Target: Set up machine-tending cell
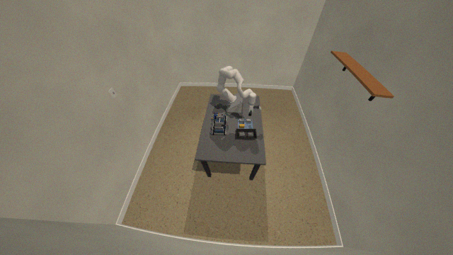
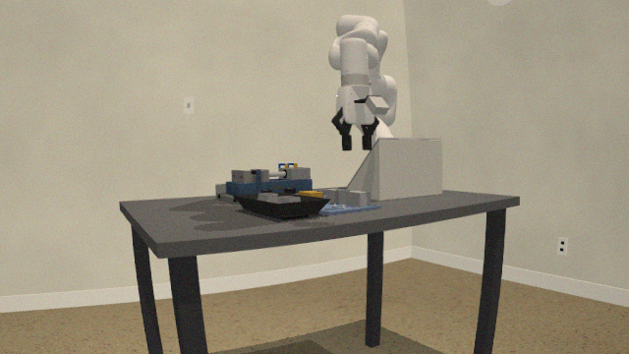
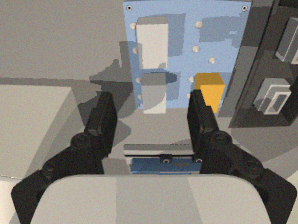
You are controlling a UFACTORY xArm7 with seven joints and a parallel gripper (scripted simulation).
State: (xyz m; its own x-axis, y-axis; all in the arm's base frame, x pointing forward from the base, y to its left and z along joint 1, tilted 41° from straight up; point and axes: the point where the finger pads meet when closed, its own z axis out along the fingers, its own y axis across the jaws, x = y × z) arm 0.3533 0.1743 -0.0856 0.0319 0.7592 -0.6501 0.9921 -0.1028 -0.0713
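The grey aluminium blank is 140 mm below my hand. The rest, counted from my hand: brass blank 140 mm below, 90 mm to the right, 90 mm ahead; then black work stop rod 330 mm to the right, 120 mm ahead, 80 mm below; then blue vise 370 mm to the right, 130 mm below, 50 mm ahead.
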